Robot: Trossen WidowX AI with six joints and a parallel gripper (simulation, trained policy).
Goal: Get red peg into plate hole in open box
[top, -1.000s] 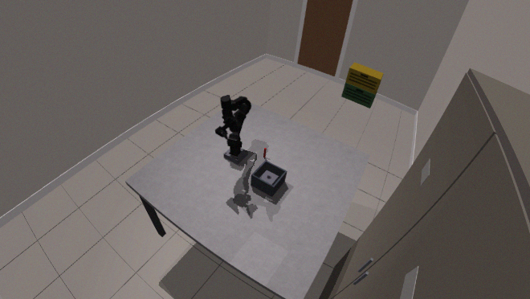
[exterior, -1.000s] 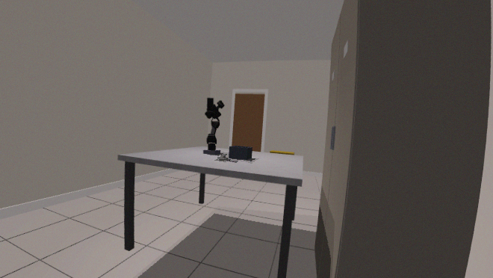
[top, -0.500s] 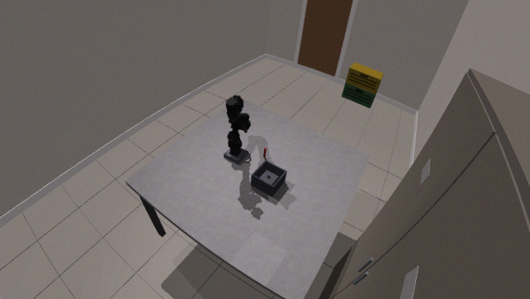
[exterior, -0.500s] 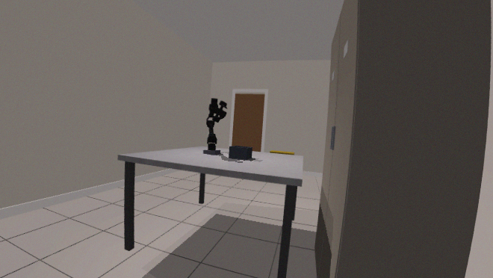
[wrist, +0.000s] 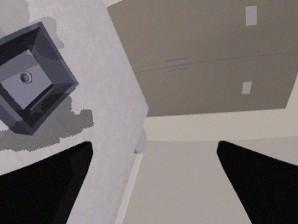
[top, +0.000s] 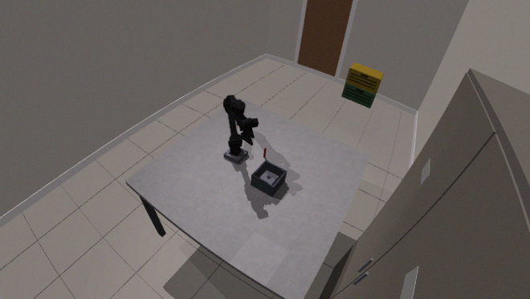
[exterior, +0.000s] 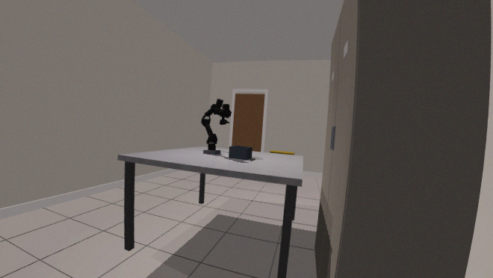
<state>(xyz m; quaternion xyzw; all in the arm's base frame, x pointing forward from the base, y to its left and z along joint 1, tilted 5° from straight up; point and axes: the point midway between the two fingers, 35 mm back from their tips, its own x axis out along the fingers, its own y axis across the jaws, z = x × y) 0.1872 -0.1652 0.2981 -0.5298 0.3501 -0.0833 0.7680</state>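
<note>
Right now my gripper tip is 1 cm past the red peg, 25 cm to the right of it and 30 cm above it. Round my gripper tip: dark box (11 cm ahead, 4 cm to the left, 31 cm below).
</note>
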